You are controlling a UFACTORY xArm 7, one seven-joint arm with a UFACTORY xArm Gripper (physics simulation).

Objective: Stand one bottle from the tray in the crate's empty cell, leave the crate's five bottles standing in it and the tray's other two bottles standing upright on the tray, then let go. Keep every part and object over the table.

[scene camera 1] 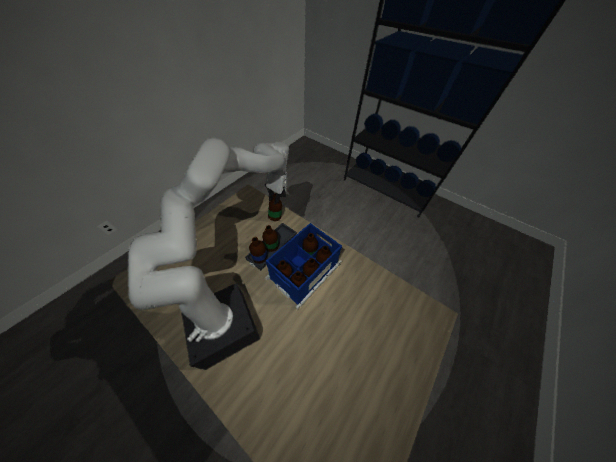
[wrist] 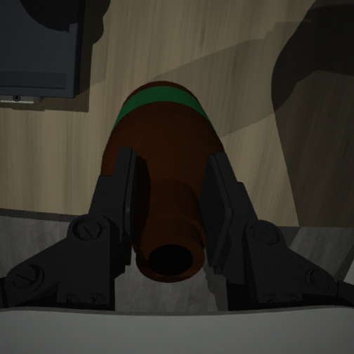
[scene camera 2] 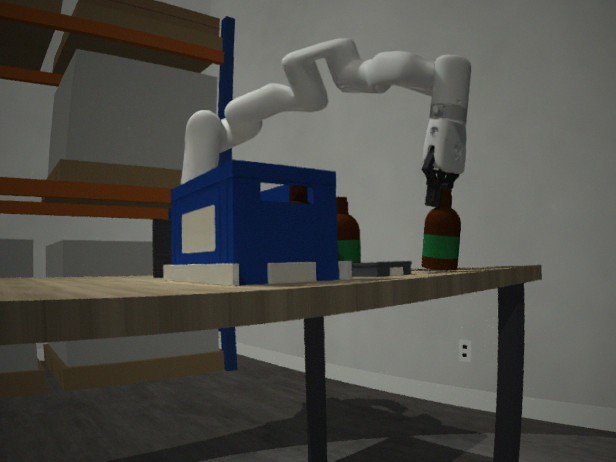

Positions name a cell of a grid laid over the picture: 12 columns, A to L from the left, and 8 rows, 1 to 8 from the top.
I see my gripper (scene camera 2: I4), a green-label bottle (scene camera 2: G5) and a brown bottle (wrist: F3).
